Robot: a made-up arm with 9 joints.
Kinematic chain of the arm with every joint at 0, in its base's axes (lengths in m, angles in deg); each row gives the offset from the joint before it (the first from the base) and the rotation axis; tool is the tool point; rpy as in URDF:
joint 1: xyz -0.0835 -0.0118 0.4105 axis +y
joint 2: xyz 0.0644 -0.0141 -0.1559 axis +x
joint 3: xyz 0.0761 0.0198 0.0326 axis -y
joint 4: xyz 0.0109 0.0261 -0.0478 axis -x
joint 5: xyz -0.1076 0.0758 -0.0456 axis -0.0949 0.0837 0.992
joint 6: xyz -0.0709 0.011 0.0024 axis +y
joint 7: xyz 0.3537 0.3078 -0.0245 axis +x
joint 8: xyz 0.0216 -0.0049 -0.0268 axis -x
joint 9: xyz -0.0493 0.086 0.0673 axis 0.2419 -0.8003 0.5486
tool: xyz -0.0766 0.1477 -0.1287 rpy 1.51 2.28 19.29
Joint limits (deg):
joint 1: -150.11..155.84
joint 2: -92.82..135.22
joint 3: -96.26..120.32
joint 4: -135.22..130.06
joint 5: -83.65..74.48
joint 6: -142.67..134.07
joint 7: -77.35..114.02
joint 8: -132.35..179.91
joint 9: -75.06..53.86
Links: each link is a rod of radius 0.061 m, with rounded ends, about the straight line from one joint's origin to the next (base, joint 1, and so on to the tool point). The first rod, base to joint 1, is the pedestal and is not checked.
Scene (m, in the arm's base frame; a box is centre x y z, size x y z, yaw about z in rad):
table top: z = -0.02
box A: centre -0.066 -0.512 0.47 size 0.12 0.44 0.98 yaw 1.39
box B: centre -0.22 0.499 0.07 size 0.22 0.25 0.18 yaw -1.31
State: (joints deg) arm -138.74 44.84 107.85 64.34 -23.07 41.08 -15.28 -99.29 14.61
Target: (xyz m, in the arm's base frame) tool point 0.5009 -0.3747 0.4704
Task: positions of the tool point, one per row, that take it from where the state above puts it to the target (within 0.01 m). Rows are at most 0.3 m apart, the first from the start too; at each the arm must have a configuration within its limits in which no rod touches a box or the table.
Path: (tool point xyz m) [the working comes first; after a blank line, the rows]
Joints at the target: -68.60 95.13 120.32 120.10 -24.06 70.76 -17.91 -96.32 18.86
Straight joint move there: touches box A.

1: -0.4830 -0.3098 0.7265
2: -0.3206 -0.2885 0.9325
3: -0.1273 -0.1361 1.0456
4: 0.0216 0.0911 1.0014
5: 0.0665 0.2792 0.8026
6: 0.1916 0.1859 0.8872
7: 0.3376 0.0502 0.8873
8: 0.4586 -0.1032 0.7998
9: 0.5185 -0.2508 0.6486
10: 0.5009 -0.3747 0.4704

